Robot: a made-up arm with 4 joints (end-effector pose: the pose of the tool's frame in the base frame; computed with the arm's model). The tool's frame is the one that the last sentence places.
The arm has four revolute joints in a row. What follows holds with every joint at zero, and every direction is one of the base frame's. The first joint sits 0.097 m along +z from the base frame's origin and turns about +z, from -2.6 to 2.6 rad. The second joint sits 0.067 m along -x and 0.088 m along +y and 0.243 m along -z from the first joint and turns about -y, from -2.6 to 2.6 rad. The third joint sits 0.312 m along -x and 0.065 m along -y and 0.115 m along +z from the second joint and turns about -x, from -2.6 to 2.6 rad. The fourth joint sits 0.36 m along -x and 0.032 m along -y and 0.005 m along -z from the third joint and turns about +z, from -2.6 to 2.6 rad. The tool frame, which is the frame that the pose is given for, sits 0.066 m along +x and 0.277 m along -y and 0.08 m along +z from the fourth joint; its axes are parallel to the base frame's.
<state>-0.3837 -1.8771 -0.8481 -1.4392</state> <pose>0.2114 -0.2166 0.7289 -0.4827 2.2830 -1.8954</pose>
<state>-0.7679 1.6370 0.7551 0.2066</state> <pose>-0.3810 0.1782 -0.7197 -1.2868 -1.1473 -1.0348</pose>
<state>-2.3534 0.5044 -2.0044 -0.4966</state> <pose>0.5008 0.3845 -0.6773 1.0204 -1.9638 -1.2988</pose>
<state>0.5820 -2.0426 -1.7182 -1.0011</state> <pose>0.1862 0.1029 0.6879 -0.3309 1.8813 -1.9648</pose>
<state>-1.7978 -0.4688 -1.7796 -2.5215</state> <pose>0.0872 0.7440 0.4787 -1.5909 -0.9819 0.9934</pose>
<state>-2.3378 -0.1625 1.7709 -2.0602</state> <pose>0.7523 0.6529 0.0674 1.9900 -0.4143 1.4387</pose>
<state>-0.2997 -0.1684 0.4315 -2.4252</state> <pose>-0.8429 0.4444 0.1309 -0.4858 -0.4052 -2.6250</pose>
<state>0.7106 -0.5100 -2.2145 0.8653</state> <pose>-0.3884 -0.2553 0.0067 2.1407 0.1119 0.3625</pose>
